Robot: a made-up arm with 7 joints.
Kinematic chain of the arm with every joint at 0, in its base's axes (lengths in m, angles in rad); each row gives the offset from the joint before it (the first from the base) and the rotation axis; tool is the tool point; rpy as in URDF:
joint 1: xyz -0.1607 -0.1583 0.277 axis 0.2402 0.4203 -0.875
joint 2: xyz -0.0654 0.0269 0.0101 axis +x
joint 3: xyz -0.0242 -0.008 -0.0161 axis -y
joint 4: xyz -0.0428 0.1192 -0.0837 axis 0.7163 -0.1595 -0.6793
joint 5: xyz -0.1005 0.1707 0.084 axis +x
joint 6: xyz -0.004 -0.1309 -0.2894 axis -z
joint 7: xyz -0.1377 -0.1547 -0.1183 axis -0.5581 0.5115 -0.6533
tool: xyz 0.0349 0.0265 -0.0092 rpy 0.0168 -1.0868 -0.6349
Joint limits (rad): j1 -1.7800..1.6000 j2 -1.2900..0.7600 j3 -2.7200..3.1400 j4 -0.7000..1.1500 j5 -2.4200..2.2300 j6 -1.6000..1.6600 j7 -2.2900..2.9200
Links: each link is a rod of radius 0.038 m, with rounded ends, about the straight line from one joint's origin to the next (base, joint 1, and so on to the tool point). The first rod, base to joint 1, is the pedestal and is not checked.
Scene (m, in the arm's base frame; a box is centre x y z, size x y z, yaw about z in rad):
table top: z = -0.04
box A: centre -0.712 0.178 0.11 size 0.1 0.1 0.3 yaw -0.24
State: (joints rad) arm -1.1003 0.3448 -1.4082 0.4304 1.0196 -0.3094 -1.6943
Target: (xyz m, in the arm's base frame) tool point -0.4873 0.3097 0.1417
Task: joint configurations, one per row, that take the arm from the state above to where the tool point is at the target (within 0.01 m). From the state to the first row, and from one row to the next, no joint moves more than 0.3 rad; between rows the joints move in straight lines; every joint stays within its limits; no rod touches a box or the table.
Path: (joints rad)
1: -1.2609 0.4486 -1.2580 0.2062 1.2119 -0.4355 -1.5016
2: -1.4216 0.5524 -1.1078 -0.0179 1.4042 -0.5615 -1.3089
3: -1.5822 0.6562 -0.9575 -0.2421 1.5965 -0.6876 -1.1161
4: -1.7429 0.7600 -0.8073 -0.4663 1.7888 -0.8137 -0.9234
5: -1.6498 0.7600 -0.7010 -0.1878 1.7444 -0.8532 -1.0385
6: -1.5568 0.7600 -0.5946 0.0906 1.7000 -0.8928 -1.1536
7: -1.4638 0.7600 -0.4883 0.3691 1.6556 -0.9323 -1.2687
8: -1.3708 0.7600 -0.3820 0.6475 1.6112 -0.9719 -1.3837
9: -1.2778 0.7600 -0.2756 0.9260 1.5668 -1.0115 -1.4988
10: -1.1185 0.6970 -0.4217 1.0006 1.3665 -1.1219 -1.5181
11: -0.9592 0.6340 -0.5678 1.0753 1.1661 -1.2324 -1.5374
12: -0.7999 0.5710 -0.7139 1.1500 0.9658 -1.3429 -1.5566

